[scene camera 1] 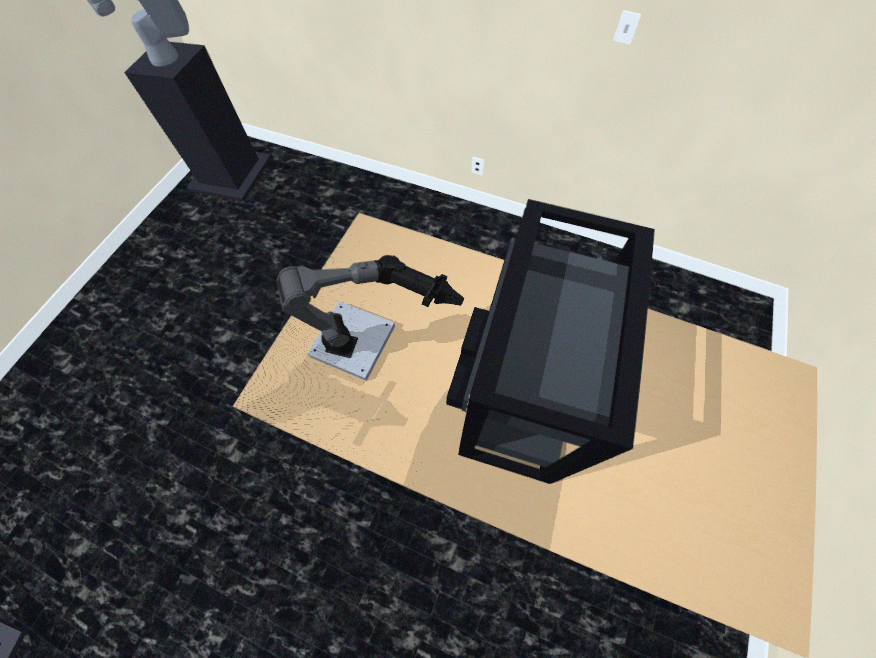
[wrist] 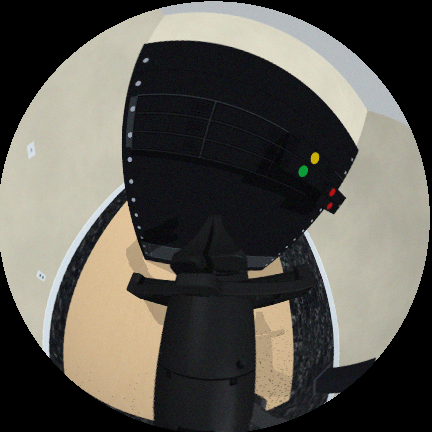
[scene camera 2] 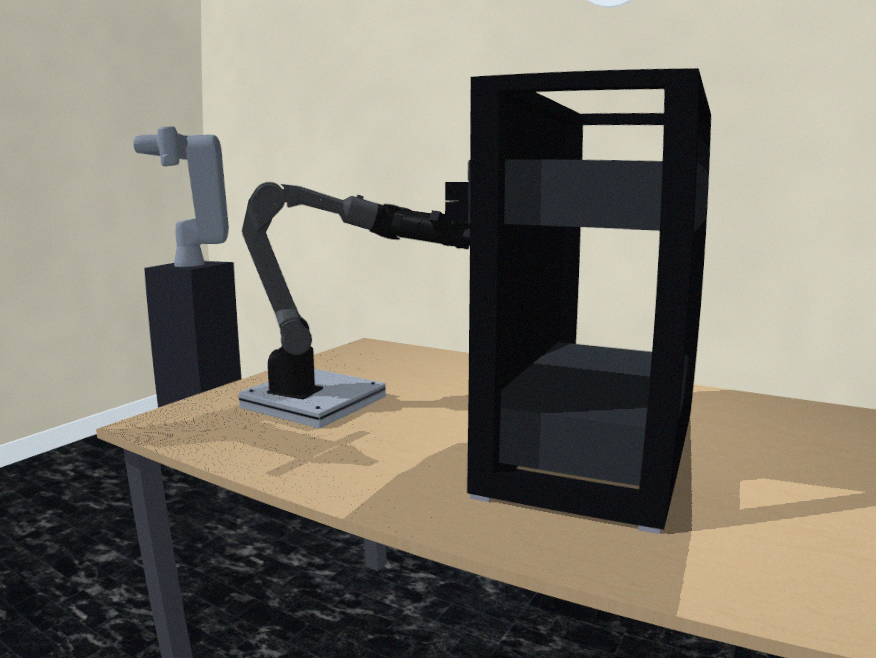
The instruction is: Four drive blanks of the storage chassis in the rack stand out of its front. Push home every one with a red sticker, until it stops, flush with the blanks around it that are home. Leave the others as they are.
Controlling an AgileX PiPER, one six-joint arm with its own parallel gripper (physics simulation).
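Note:
The storage chassis (scene camera 2: 594, 194) (wrist: 170, 122) sits high in the black rack (scene camera 1: 640, 311) (scene camera 2: 484, 297) (wrist: 200, 65). In the wrist view its front shows rows of dark blanks. Two red stickers (wrist: 332, 192) (wrist: 329, 205) are on dark ends that stand out at the right. A yellow sticker (wrist: 315, 158) and a green sticker (wrist: 303, 171) lie to the left of them. Dark protruding blanks (scene camera 1: 461, 371) (scene camera 2: 456, 194) show at the rack front; their stickers are hidden in both scene views. My gripper (scene camera 1: 461, 300) (scene camera 2: 465, 244) (wrist: 215, 221) is shut and empty, in front of the rack and apart from the stickered blanks.
The rack stands on a wooden table (scene camera 1: 672, 509) (scene camera 2: 566, 552) (wrist: 110, 320). Another dark chassis (scene camera 2: 587, 439) sits low in the rack. The arm stands on a grey base plate (scene camera 1: 375, 347) (scene camera 2: 347, 393). A second, grey arm (scene camera 2: 206, 184) stands on a dark pedestal (scene camera 1: 205, 120) (scene camera 2: 187, 332) farther away.

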